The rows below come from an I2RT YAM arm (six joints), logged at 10 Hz.
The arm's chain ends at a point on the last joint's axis. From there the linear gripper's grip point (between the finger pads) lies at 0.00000 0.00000 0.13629 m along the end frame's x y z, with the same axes.
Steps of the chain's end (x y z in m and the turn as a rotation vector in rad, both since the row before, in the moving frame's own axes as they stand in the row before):
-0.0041, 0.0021, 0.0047, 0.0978, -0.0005, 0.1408
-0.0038, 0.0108, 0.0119, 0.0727, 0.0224, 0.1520
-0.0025, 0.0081, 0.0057, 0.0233, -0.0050, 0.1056
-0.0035, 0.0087, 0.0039, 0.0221, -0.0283, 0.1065
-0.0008, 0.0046, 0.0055, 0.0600, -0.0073, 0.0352
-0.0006, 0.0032, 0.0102, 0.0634, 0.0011, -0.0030
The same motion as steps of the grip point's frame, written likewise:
-0.0032, -0.0112, 0.0040, 0.0978, -0.0005, 0.1408
0.0000, 0.0012, 0.0115, 0.0727, 0.0224, 0.1520
-0.0030, 0.0049, 0.0057, 0.0233, -0.0050, 0.1056
-0.0072, 0.0055, 0.0038, 0.0221, -0.0283, 0.1065
-0.0017, -0.0036, 0.0053, 0.0600, -0.0073, 0.0352
-0.0005, -0.0054, 0.0099, 0.0634, 0.0011, -0.0030

